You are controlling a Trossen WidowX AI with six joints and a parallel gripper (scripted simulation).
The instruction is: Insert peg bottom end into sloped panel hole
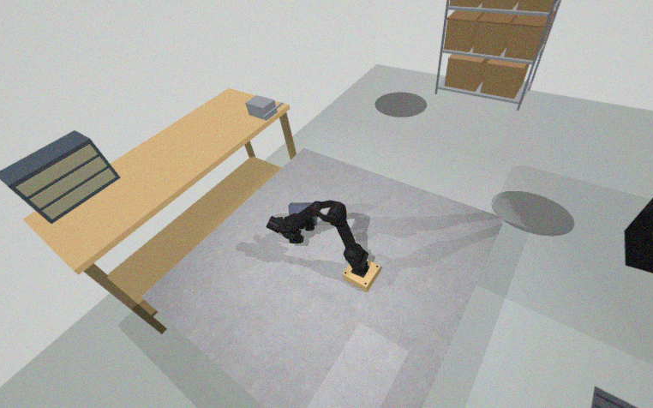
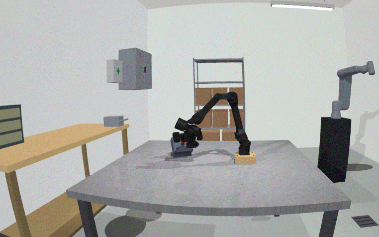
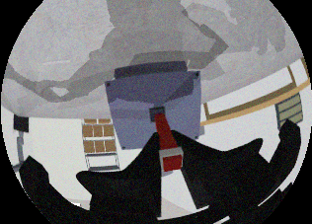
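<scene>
My gripper tip is 3 cm short of the sloped panel, 6 cm to the left of it and 4 cm above it. Also, from my gripper tip: red peg: 1 cm behind, 1 cm to the left, 1 cm above.
</scene>
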